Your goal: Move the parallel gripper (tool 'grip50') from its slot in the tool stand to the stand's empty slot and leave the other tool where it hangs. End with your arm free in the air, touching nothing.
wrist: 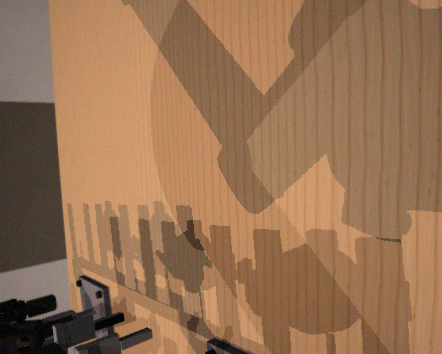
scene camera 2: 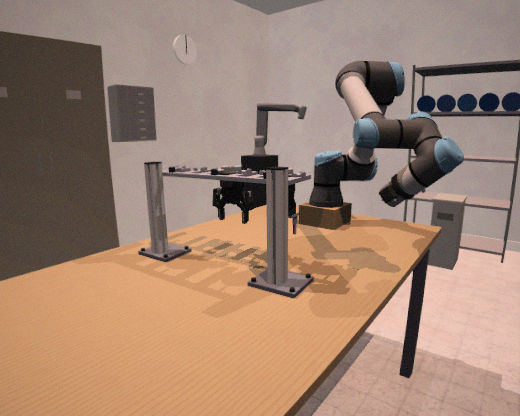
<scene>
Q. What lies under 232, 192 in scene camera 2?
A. A black adaptive gripper.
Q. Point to a tool stand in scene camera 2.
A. At 277, 279
</scene>
